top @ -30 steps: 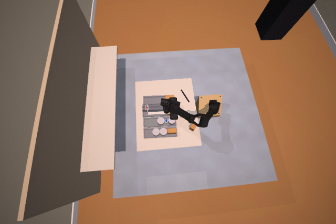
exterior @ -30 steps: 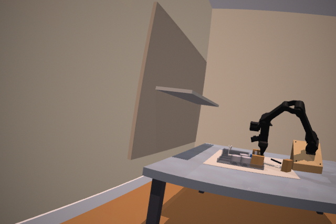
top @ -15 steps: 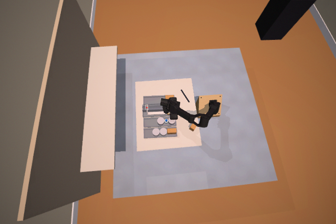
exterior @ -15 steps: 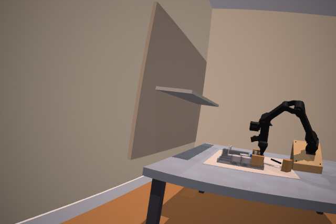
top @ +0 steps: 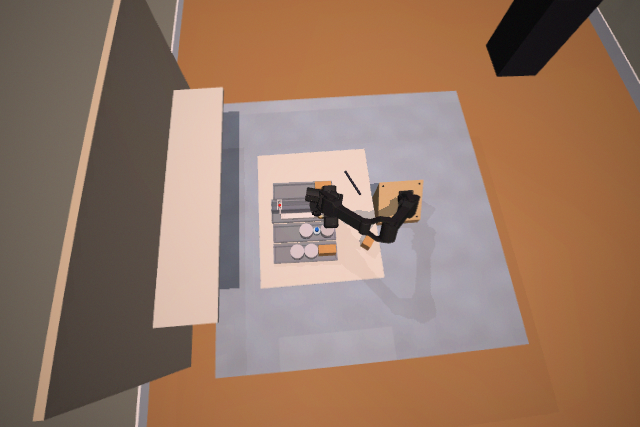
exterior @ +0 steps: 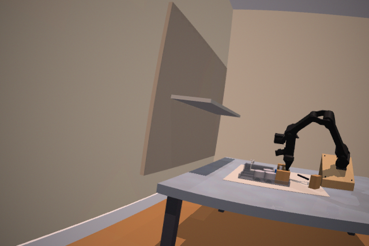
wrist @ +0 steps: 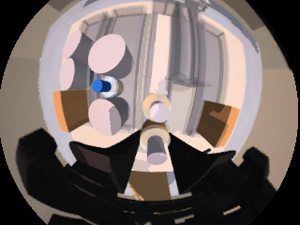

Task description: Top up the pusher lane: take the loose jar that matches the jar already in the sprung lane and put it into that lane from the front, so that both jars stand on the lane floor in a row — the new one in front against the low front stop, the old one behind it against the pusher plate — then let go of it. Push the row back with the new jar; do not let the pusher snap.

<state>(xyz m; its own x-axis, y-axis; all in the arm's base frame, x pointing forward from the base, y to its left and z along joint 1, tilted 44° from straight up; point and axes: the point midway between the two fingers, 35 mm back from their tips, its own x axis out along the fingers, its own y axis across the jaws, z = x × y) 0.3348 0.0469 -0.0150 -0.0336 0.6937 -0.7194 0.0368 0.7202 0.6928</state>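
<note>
My gripper tip is now 15 cm short of the sprung lane, 3 cm to the left of it and 3 cm above it. Also, from my gripper tip: black rod: 16 cm to the right, 13 cm behind, 5 cm below; then pusher plate: 15 cm ahead, 3 cm to the right.
</note>
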